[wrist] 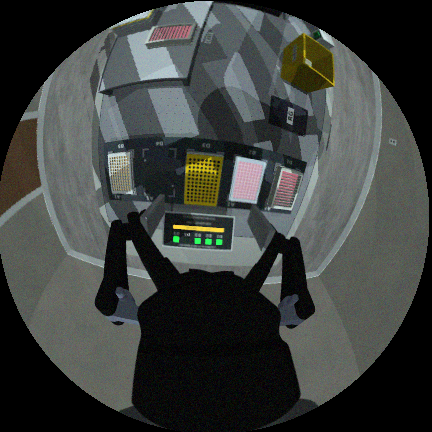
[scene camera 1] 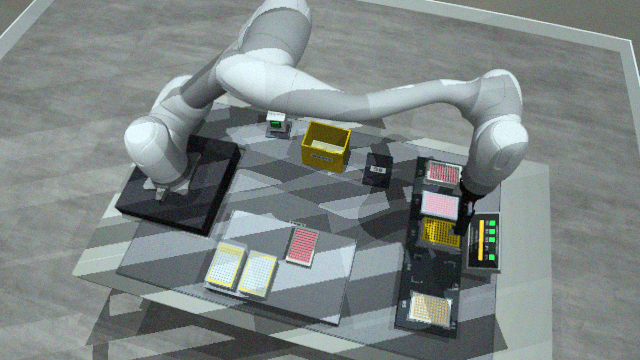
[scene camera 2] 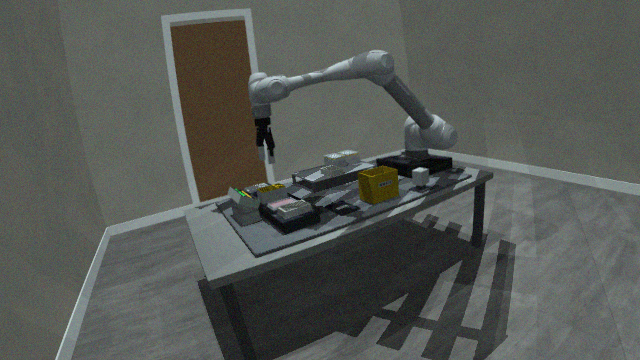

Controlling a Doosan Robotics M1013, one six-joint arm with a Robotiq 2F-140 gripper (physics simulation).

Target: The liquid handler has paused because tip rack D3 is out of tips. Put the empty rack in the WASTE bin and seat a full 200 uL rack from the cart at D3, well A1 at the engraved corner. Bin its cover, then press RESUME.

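Frame: origin at the arm's base, x ahead, y left, z up, level; centimetres.
Seen in the pictures: gripper, fingertip midpoint: [wrist: 207,208] [scene camera 1: 455,213] [scene camera 2: 267,161]; arm's base at its link origin: [scene camera 1: 173,172] [scene camera 2: 416,157].
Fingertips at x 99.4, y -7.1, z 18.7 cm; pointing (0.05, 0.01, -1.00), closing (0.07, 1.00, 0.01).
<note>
Offsets run from my fingertips to a thing's middle. "*": to the spot under its first point. Level surfaces: height alone.
The yellow rack @(dy -1.1, dx -0.2, dz -16.3 cm) [scene camera 1: 441,232] [scene camera 2: 271,188] [wrist: 203,179] with dark, empty-looking holes sits at D3 on the black deck @(dz -19.3 cm) [scene camera 1: 432,270] [wrist: 160,172]. My gripper [scene camera 1: 462,220] [scene camera 2: 266,156] [wrist: 207,208] is open and empty, pointing down high above the deck. In the wrist view its fingers stand either side of the status panel @(* dy -1.5, dx +13.7, dz -12.6 cm) [wrist: 198,231] [scene camera 1: 484,242], which shows a yellow bar and green squares. The yellow WASTE bin @(dy +27.9, dx -44.3, dz -18.1 cm) [scene camera 1: 325,162] [scene camera 2: 378,185] [wrist: 295,65] holds something pale. Two yellow-edged pale racks @(dy -24.8, dx -67.6, dz -13.1 cm) [scene camera 1: 226,265] @(dy -25.6, dx -56.9, dz -13.1 cm) [scene camera 1: 257,274] stand on the raised platform [scene camera 1: 320,297]; whether they have covers is unclear.
On the deck stand a red rack @(dy +23.7, dx +1.0, dz -17.7 cm) [scene camera 1: 444,172] [wrist: 286,187], a pink plate @(dy +11.3, dx +0.4, dz -18.6 cm) [scene camera 1: 440,205] [wrist: 248,180] and a tan rack @(dy -25.8, dx -1.4, dz -18.6 cm) [scene camera 1: 430,309] [wrist: 121,172]. Another red rack @(dy -13.0, dx -45.1, dz -17.3 cm) [scene camera 1: 303,246] [wrist: 171,34] is on the platform. A dark labelled pad @(* dy +20.7, dx -22.7, dz -24.1 cm) [scene camera 1: 377,179] and a small green-screen device @(* dy +34.1, dx -65.3, dz -15.3 cm) [scene camera 1: 276,122] flank the bin.
</note>
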